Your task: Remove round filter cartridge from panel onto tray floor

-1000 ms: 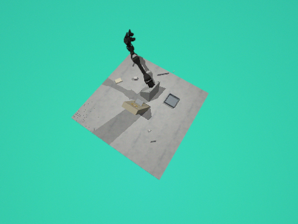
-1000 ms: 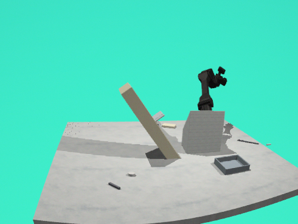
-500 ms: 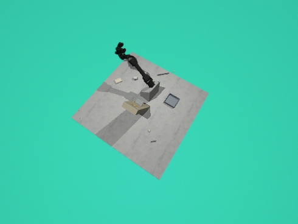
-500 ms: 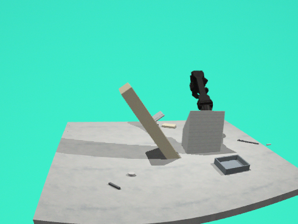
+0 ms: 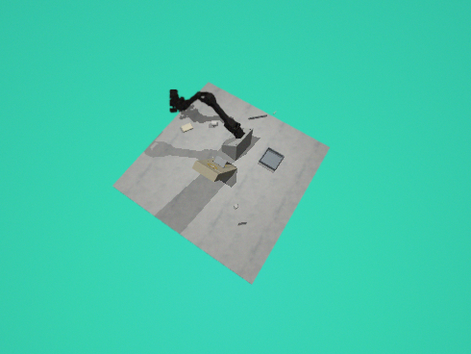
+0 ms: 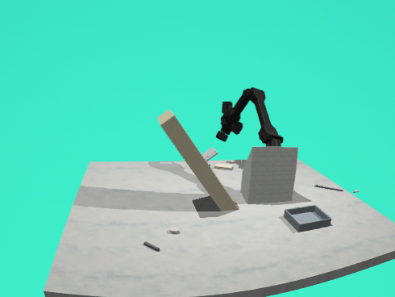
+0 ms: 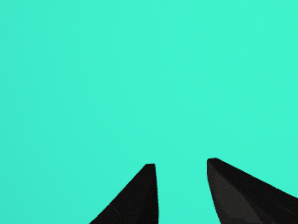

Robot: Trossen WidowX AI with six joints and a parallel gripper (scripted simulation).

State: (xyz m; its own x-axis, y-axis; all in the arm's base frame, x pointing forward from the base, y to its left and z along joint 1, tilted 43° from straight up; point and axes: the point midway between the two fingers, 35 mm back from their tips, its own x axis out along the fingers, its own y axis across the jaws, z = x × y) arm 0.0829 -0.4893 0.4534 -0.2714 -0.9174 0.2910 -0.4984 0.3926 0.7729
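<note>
The white filter cartridge lies 730 mm to the left of my gripper tip, 310 mm ahead of it and 100 mm above it. Also, from my gripper tip: tan slab: 220 mm to the left, 160 mm below, 60 mm ahead; grey tray: 970 mm to the left, 160 mm below, 160 mm behind.
</note>
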